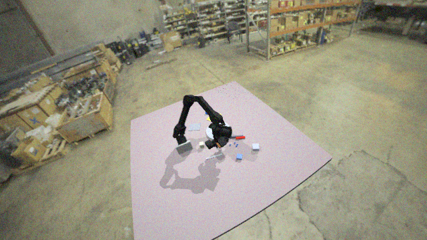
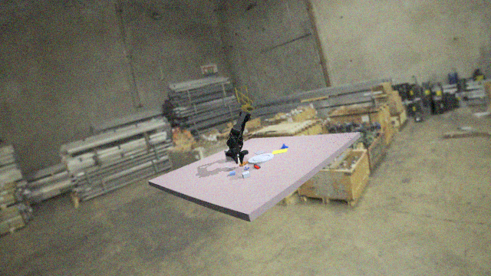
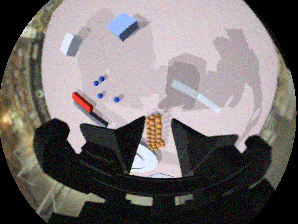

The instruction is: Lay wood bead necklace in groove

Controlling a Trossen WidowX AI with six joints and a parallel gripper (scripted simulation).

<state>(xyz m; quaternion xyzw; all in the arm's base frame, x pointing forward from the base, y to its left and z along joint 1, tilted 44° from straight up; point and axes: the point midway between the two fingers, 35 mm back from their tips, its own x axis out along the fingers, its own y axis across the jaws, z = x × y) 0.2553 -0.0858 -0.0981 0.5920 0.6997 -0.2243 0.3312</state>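
Right now the white stick is 6 cm behind my gripper tip, 5 cm to the right of it and 2 cm below it. Round my gripper tip: cream cube 12 cm behind, 7 cm to the left; then red-handled tool 16 cm ahead, 3 cm to the left, 1 cm below; then blue block 13 cm to the right, 9 cm ahead, 1 cm below.
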